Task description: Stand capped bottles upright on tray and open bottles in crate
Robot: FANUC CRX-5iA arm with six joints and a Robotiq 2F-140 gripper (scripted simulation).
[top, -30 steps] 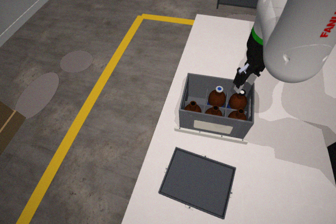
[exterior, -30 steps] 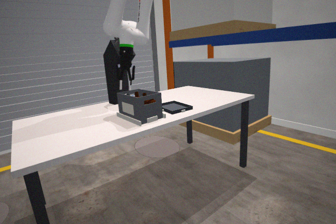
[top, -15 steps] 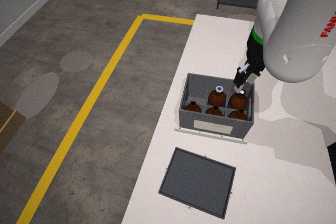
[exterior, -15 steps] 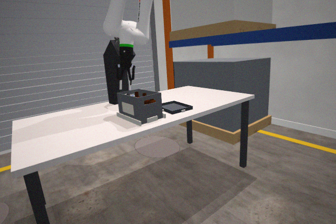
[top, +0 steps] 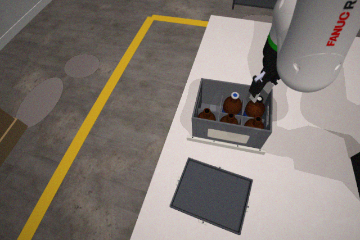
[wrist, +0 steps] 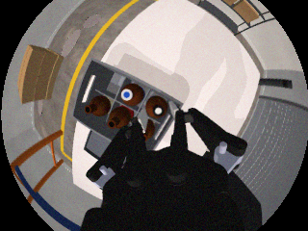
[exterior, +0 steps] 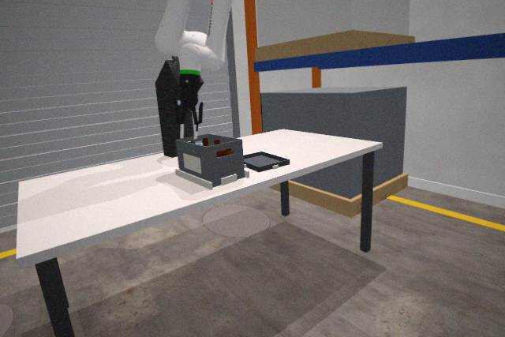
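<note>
The grey crate lies 130 mm below my hand, 80 mm ahead of it and 60 mm to the left of it. From my hand the other things lie so: flat tray: 350 mm to the left, 200 mm below, 50 mm ahead.
</note>
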